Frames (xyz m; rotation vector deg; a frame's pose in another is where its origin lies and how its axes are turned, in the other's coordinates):
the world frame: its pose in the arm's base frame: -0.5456 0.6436 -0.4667 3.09 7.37 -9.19
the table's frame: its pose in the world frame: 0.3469 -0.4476 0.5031 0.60 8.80 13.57
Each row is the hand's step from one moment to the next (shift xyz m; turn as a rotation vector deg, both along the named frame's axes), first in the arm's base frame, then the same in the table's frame.
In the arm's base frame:
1: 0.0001 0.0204 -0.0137 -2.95 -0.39 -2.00
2: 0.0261 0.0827 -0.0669 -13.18 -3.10 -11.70
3: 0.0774 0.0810 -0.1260 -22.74 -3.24 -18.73
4: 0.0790 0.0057 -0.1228 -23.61 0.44 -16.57
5: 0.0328 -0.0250 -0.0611 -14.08 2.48 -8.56
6: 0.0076 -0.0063 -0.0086 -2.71 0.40 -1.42
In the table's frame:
1: 0.0056 0.0189 -0.0147 -2.34 -0.39 -2.69
2: 0.0504 0.0736 -0.0636 -9.83 -3.38 -14.57
3: 0.1151 0.0626 -0.1061 -17.15 -3.60 -23.90
4: 0.1089 -0.0120 -0.0966 -18.22 0.33 -22.36
5: 0.0454 -0.0332 -0.0477 -11.02 2.53 -12.24
6: 0.0090 -0.0076 -0.0057 -2.19 0.43 -2.13

